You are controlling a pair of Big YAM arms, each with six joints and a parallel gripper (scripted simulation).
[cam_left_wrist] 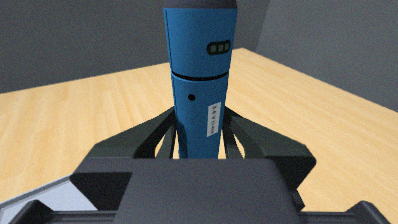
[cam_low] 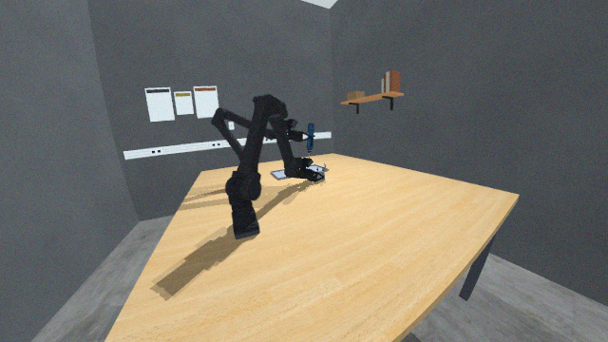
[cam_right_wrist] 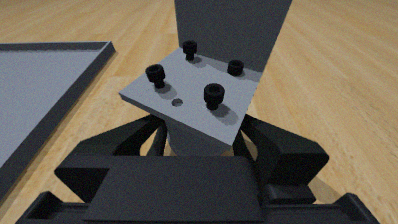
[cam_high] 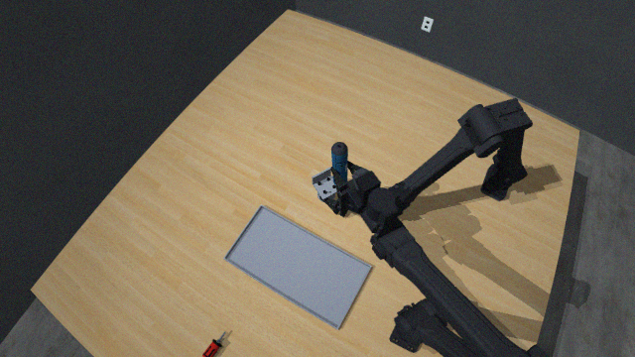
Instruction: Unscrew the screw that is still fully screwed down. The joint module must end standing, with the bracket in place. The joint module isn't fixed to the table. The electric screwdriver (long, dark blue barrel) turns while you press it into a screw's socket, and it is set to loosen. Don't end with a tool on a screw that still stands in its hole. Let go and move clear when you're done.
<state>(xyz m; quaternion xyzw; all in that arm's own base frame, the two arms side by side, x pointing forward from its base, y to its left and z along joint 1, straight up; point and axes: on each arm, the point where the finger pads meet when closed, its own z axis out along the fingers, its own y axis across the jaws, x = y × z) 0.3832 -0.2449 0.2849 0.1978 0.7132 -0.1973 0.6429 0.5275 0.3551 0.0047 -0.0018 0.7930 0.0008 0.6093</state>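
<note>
Right now my right hand is 10 mm below the joint module. Round my right hand: grey bracket 50 mm above; grey tray 250 mm to the left, 80 mm behind, 20 mm below.
</note>
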